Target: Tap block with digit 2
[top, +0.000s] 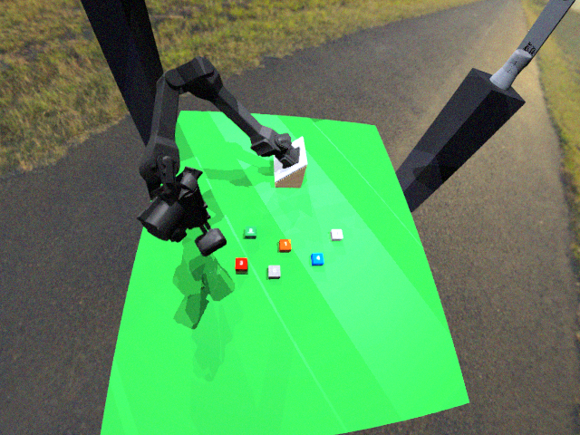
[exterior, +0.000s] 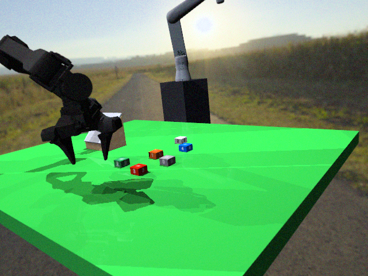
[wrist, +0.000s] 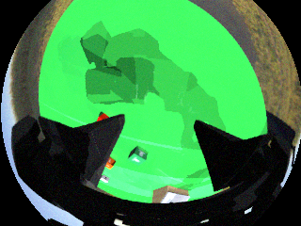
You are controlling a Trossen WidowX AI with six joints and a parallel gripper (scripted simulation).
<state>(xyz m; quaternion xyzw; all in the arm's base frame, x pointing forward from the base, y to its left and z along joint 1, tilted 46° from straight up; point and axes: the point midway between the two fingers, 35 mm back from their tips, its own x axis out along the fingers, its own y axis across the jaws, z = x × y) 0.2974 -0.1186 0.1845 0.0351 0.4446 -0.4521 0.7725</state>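
My gripper tip is 80 mm past the white block, 380 mm to the right of it and 40 mm above it. Round my gripper tip: green block: 50 mm behind, 120 mm to the left, 40 mm below; grey block: 60 mm ahead, 200 mm to the left, 40 mm below; red block: 50 mm ahead, 110 mm to the left, 40 mm below.
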